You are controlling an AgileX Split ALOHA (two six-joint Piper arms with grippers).
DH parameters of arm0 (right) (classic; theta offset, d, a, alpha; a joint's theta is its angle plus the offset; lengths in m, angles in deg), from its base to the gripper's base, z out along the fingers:
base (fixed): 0 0 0 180
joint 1: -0.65 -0.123 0 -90
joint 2: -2.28 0 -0.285 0
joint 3: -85.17 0 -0.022 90
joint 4: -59.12 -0.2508 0 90
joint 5: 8.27 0 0.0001 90
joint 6: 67.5 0.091 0 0
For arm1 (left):
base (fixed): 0 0 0 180
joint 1: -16.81 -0.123 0 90
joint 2: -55.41 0 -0.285 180
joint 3: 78.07 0 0.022 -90
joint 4: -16.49 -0.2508 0 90
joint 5: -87.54 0 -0.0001 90
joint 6: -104.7 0.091 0 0
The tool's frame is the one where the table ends.
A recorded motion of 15 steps. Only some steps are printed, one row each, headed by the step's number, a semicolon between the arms.
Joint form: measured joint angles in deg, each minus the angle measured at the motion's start. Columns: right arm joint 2, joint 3, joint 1, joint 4, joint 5, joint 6; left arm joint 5, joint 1, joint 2, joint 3, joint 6, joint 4.
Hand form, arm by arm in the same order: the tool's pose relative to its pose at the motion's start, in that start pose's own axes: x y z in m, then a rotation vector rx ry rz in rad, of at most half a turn. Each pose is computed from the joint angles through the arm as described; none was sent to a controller.
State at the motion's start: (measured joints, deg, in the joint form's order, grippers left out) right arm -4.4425 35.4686 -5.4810 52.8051 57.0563 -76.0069; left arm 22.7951 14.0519 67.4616 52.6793 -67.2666 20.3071
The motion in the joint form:
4: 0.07 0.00 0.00 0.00 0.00 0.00; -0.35 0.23 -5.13 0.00 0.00 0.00
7: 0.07 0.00 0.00 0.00 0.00 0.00; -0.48 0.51 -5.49 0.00 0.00 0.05
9: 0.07 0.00 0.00 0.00 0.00 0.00; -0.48 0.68 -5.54 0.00 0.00 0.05
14: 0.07 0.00 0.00 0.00 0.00 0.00; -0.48 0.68 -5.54 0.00 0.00 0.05
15: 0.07 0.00 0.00 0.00 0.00 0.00; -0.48 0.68 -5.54 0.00 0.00 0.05
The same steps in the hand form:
4: 0.0001 0.0000 -0.0001 0.0001 -0.0012 -0.0001; 0.0083 -0.0015 -0.0104 -0.0058 -0.0830 0.0076
7: 0.0001 0.0000 -0.0001 0.0001 -0.0012 -0.0001; 0.0091 -0.0017 -0.0111 -0.0013 -0.0874 0.0104
9: 0.0001 0.0000 -0.0001 0.0001 -0.0012 -0.0001; 0.0092 -0.0017 -0.0112 0.0011 -0.0884 0.0120
14: 0.0001 0.0000 -0.0001 0.0001 -0.0012 -0.0001; 0.0092 -0.0017 -0.0112 0.0011 -0.0884 0.0120
15: 0.0001 0.0000 -0.0001 0.0001 -0.0012 -0.0001; 0.0092 -0.0017 -0.0112 0.0011 -0.0884 0.0120

